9 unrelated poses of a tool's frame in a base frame.
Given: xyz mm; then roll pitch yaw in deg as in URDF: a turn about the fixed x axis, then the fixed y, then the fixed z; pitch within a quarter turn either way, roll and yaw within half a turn.
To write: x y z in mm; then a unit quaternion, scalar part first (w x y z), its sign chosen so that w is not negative. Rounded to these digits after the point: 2 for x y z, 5 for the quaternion.
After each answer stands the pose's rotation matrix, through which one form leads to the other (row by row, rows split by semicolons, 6 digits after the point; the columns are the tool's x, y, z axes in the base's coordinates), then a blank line. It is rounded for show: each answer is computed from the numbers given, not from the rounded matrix.
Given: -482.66, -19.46, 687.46, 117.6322, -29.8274, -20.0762
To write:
-482.66, -19.46, 687.46, 0.53106, 0.79081, -0.27531, 0.12960
0.814814 -0.573089 -0.087449; -0.297796 -0.284348 -0.911298; 0.497389 0.768580 -0.402354

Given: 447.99, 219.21, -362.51, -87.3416, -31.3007, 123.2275
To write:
447.99, 219.21, -362.51, 0.49501, -0.14444, -0.67773, 0.52420
-0.468210 -0.323175 -0.822397; 0.714751 0.408704 -0.567532; 0.519530 -0.853533 0.039631

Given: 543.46, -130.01, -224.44, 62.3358, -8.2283, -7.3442
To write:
543.46, -130.01, -224.44, 0.85408, 0.51122, -0.09432, -0.01761
0.981586 -0.066367 -0.179120; -0.126514 0.476683 -0.869924; 0.143118 0.876566 0.459509

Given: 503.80, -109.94, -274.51, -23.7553, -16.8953, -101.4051
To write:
503.80, -109.94, -274.51, 0.58966, -0.24019, 0.06650, -0.76823
-0.189209 0.874050 0.447477; -0.937943 -0.295751 0.181090; 0.290624 -0.385444 0.875769

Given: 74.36, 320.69, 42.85, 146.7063, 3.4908, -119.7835
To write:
74.36, 320.69, 42.85, 0.11839, 0.48794, -0.82406, -0.26234
-0.495802 -0.742059 -0.451141; -0.866298 0.386187 0.316839; -0.060888 0.547912 -0.834317

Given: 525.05, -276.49, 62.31, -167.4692, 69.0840, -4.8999
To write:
525.05, -276.49, 62.31, 0.11391, -0.81540, 0.09682, 0.55927
0.355694 -0.285307 -0.889990; -0.030493 -0.955301 0.294058; -0.934105 -0.077456 -0.348495

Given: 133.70, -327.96, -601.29, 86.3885, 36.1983, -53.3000
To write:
133.70, -327.96, -601.29, 0.52397, 0.68308, -0.08940, -0.50087
0.482270 0.402750 -0.777951; -0.647015 -0.434929 -0.626265; -0.590582 0.805375 0.050832

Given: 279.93, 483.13, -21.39, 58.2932, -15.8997, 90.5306
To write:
279.93, 483.13, -21.39, 0.56094, 0.42531, 0.25764, 0.66187
-0.008906 -0.523392 0.852046; 0.961702 -0.237923 -0.136098; 0.273954 0.818201 0.505466

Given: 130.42, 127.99, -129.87, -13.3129, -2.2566, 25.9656
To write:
130.42, 127.99, -129.87, 0.96819, -0.10854, -0.04510, 0.22088
0.898360 -0.417914 -0.135268; 0.437492 0.878867 0.190249; 0.039375 -0.230090 0.972372

